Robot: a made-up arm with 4 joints.
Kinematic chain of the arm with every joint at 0, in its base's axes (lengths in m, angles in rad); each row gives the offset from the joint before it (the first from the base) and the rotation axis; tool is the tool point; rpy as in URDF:
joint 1: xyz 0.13 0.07 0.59 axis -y
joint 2: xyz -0.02 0.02 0 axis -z
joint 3: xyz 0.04 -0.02 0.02 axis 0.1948 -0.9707 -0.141
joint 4: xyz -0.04 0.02 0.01 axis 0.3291 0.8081 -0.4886
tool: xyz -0.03 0 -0.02 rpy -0.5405 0.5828 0.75
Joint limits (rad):
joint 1: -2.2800..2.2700
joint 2: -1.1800..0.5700
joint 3: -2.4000..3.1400
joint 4: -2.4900..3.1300
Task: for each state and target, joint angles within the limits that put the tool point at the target. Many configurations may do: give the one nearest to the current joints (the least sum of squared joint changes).
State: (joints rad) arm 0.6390 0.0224 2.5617 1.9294
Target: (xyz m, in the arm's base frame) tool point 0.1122 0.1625 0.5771
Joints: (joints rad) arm 0.0792 -0.9099 2.9178 1.8600
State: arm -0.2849 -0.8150 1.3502 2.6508
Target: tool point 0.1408 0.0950 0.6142
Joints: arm -0.9757 -0.7280 1.3896 3.1300
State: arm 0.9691 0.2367 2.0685 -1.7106
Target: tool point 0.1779 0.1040 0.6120
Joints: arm 0.4840 -0.2481 2.0421 -1.1175
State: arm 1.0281 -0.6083 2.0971 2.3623
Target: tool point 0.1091 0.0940 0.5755
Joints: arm 1.5064 -0.3173 1.4568 3.0266
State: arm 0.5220 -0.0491 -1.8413 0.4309
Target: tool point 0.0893 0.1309 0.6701
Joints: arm 0.7491 -0.3109 -1.8437 0.8083
